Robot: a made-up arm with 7 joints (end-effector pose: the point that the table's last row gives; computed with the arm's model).
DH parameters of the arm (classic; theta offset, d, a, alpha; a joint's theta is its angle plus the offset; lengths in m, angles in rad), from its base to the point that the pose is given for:
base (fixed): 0 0 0 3.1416
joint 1: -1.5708 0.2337 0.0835 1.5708
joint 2: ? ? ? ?
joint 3: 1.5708 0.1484 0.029 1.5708
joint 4: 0 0.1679 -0.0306 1.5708
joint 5: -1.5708 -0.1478 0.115 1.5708
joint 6: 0 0.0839 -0.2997 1.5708
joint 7: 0.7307 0 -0.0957 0
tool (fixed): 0.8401 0.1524 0 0
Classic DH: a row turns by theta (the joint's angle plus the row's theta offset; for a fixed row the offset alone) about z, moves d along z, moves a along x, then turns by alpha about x.
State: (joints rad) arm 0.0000 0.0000 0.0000 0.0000 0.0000 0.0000 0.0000
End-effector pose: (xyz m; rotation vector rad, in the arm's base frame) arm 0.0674 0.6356 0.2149 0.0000 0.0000 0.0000
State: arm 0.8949 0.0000 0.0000 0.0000 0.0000 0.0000 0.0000
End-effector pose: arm 0.5380 0.3450 0.2149 0.0000 0.0000 -0.8949
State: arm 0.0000 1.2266 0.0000 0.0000 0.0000 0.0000 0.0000
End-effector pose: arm 0.0674 0.6921 -0.6020 -1.2266 0.0000 0.0000
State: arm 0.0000 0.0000 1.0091 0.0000 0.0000 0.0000 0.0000
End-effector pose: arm -0.3014 0.4558 0.2149 0.0000 0.0000 1.0091
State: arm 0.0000 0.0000 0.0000 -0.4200 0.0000 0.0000 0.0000
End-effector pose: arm -0.0594 0.6356 0.2095 0.0000 -0.4200 0.0000
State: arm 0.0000 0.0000 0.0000 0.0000 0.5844 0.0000 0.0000
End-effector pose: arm 0.2053 0.5820 0.2149 0.0000 0.0000 -0.5844
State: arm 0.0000 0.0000 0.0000 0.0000 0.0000 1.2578 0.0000
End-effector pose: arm 0.0674 0.2338 0.4624 1.2578 0.0000 0.0000
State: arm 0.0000 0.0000 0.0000 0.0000 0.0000 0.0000 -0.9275
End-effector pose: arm 0.1500 0.6582 0.2149 0.0000 0.0000 -0.9275
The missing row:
joint 2: 0 -0.0458 0.1282 1.5708
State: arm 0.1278 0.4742 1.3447 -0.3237 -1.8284 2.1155 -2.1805
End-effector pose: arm -0.2394 0.7842 0.0847 -2.0206 1.1115 0.3903
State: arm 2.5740 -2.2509 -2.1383 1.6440 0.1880 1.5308 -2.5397
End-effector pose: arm 0.3285 -0.0280 -0.3157 0.2004 1.5960 1.9344
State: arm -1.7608 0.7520 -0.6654 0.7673 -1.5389 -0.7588 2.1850
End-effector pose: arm -0.5554 0.0672 -0.2343 0.6488 -0.5233 -1.3859
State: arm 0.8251 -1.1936 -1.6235 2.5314 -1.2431 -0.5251 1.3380
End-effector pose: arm 0.1526 -0.2162 -0.2486 -1.7653 2.4816 -0.1586
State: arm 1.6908 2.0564 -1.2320 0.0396 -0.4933 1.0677 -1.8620
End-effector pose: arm 0.6342 -0.3592 -0.5289 1.1182 1.1166 2.2751
